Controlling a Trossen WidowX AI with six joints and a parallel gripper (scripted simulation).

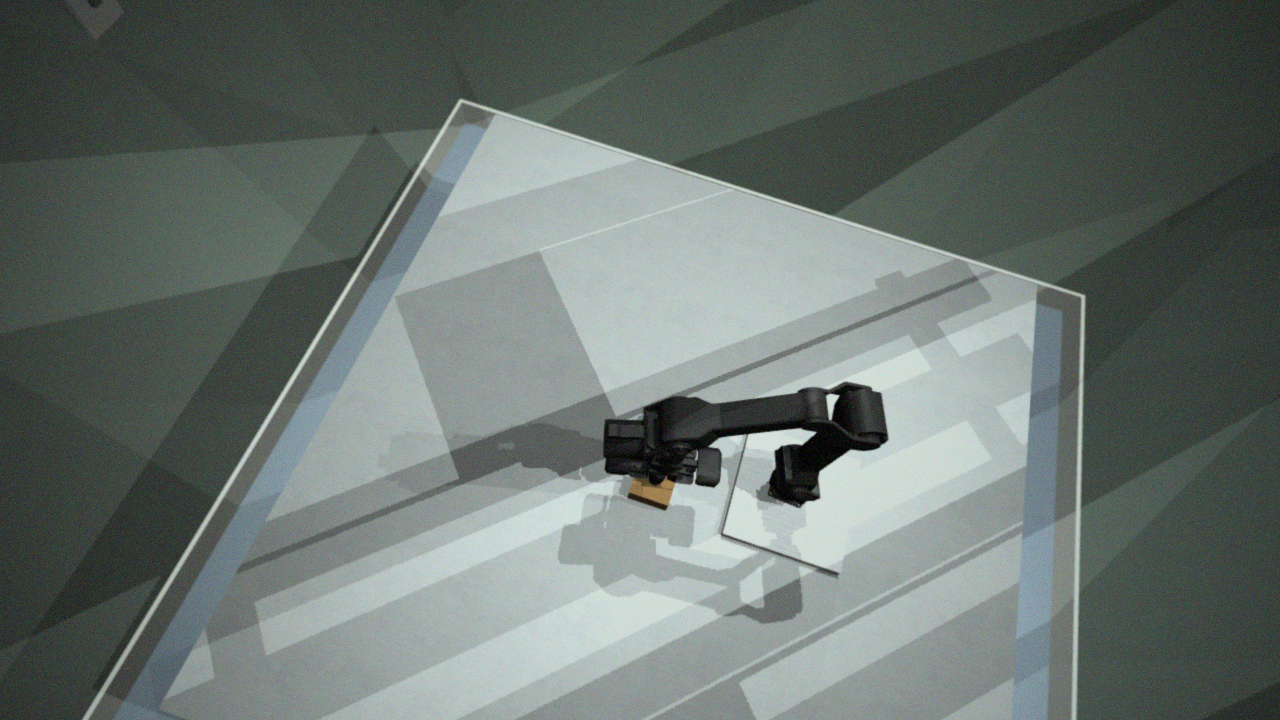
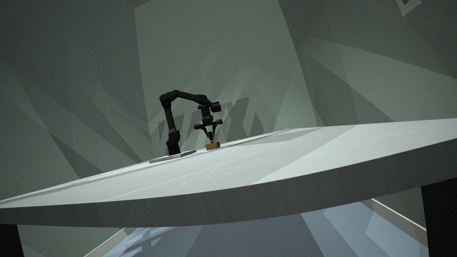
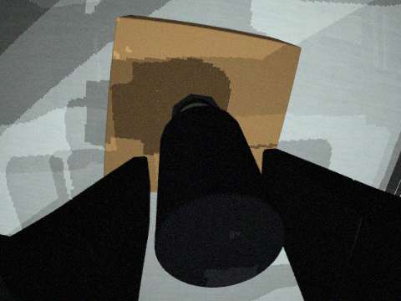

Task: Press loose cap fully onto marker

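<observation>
My gripper tip is now 10 mm below the dark cap.
</observation>
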